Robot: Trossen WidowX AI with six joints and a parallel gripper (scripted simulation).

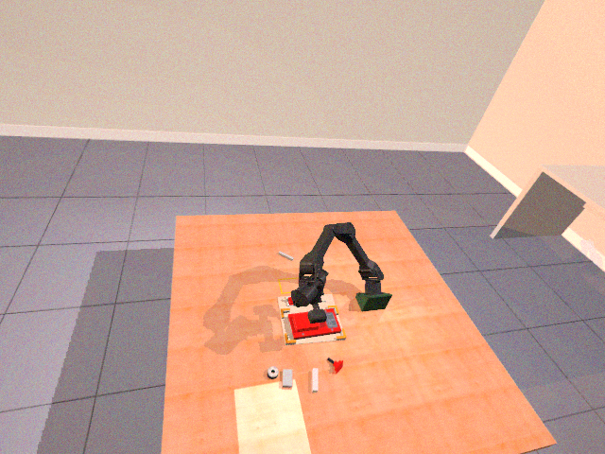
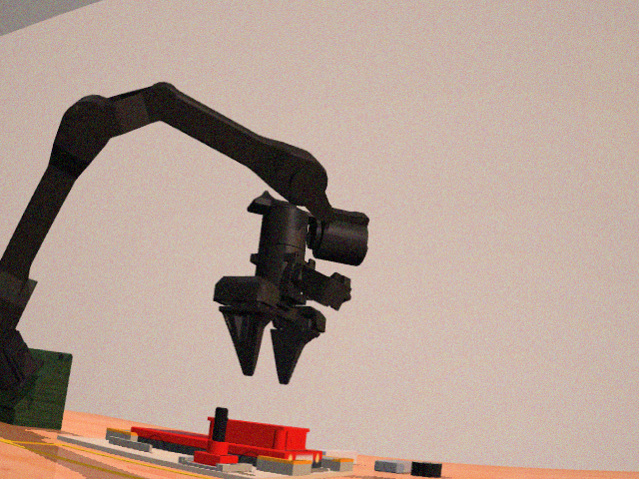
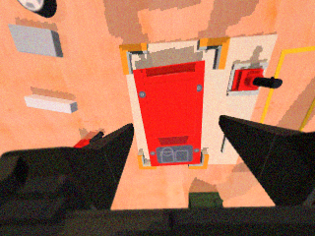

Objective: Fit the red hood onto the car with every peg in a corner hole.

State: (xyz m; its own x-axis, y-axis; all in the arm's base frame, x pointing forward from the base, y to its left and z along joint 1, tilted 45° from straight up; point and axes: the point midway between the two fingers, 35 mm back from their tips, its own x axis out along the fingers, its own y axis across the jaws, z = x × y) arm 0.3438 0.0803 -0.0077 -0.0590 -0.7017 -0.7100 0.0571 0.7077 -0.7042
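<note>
Now: gripper tip 6 cm above the red hood. Also, from my gripper tip: grey engine block 8 cm below; grey pin 40 cm to the right, 9 cm below, 3 cm behind.
</note>
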